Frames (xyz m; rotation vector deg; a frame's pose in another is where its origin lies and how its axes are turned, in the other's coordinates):
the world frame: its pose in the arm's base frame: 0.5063 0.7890 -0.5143 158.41 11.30 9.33
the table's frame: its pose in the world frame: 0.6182 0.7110 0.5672 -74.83 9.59 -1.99
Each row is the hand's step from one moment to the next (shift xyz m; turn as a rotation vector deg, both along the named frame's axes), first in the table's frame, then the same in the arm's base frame.
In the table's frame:
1: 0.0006 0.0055 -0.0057 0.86 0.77 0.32
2: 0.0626 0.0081 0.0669 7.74 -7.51 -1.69
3: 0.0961 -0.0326 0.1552 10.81 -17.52 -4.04
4: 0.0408 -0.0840 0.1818 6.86 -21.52 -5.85
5: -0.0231 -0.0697 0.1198 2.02 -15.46 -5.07
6: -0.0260 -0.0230 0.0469 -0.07 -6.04 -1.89
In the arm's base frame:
1: -0.0020 0.0060 0.0048 0.77 0.02 0.92
2: 0.0768 -0.0440 0.0252 8.09 3.34 -6.52
3: 0.1406 -0.1209 0.0011 12.02 5.70 -16.22
4: 0.1048 -0.1671 -0.0537 8.46 5.90 -20.93
5: 0.0243 -0.1264 -0.0564 3.09 4.18 -15.55
6: -0.0072 -0.0543 -0.0202 0.42 1.29 -6.18

